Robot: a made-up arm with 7 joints. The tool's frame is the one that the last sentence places.
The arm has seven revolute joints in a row. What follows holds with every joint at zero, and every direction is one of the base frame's.
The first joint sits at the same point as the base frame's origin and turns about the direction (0, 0.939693, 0.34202).
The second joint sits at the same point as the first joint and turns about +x.
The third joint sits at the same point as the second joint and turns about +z.
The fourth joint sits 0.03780 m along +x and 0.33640 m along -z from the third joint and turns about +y.
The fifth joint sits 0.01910 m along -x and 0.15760 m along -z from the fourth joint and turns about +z.
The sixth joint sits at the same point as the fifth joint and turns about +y.
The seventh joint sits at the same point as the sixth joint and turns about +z.
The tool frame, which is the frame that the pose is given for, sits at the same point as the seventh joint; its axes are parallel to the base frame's.
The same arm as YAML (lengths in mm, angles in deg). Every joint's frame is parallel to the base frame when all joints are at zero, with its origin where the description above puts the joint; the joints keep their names.
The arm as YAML. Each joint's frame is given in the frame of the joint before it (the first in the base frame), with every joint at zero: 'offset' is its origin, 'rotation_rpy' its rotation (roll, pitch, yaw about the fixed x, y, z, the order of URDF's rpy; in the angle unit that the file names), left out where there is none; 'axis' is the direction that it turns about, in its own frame. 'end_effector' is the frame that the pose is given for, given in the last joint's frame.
length_unit: mm
angle_unit: deg
chain:
  - id: joint 1
    offset: [0.0, 0.0, 0.0]
    axis: [0.0, 0.9397, 0.342]
  - id: joint 2
    offset: [0.0, 0.0, 0.0]
    axis: [1.0, 0.0, 0.0]
  - id: joint 3
    offset: [0.0, 0.0, 0.0]
    axis: [0.0, 0.0, 1.0]
  - id: joint 4
    offset: [37.8, 0.0, -336.4]
    axis: [0.0, 1.0, 0.0]
  - id: joint 5
    offset: [-19.1, 0.0, -157.6]
    axis: [0.0, 0.0, 1.0]
  - id: joint 6
    offset: [0.0, 0.0, 0.0]
    axis: [0.0, 1.0, 0.0]
  - id: joint 7
    offset: [0.0, 0.0, 0.0]
    axis: [0.0, 0.0, 1.0]
end_effector:
  offset: [0.0, 0.0, 0.0]

